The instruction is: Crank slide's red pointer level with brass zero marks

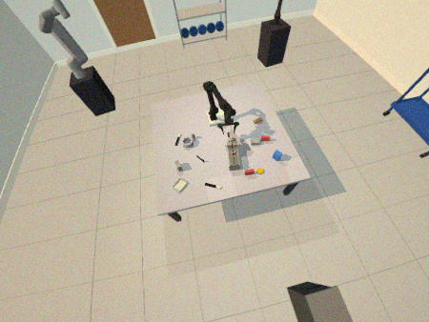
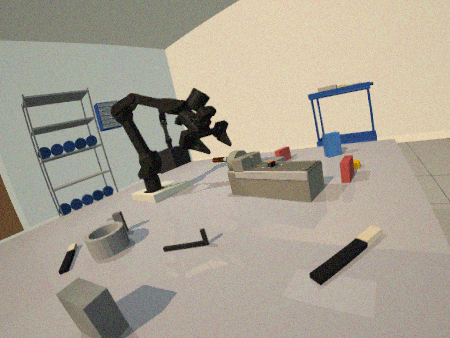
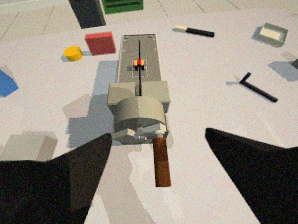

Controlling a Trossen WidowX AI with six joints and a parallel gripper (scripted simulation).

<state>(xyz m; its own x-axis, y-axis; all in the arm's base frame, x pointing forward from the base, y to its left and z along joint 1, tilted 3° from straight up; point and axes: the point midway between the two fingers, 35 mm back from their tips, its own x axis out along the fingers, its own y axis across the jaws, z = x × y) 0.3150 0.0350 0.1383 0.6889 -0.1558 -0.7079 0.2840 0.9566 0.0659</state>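
Right now the brown crank handle is 2 cm behind my gripper tip and 3 cm below it. Also, from my gripper tip: yellow disc (37 cm ahead, 13 cm to the left, 13 cm below); then red pointer (16 cm ahead, 3 cm to the right, 6 cm below); then black l-shaped piece (8 cm ahead, 30 cm to the right, 13 cm below).
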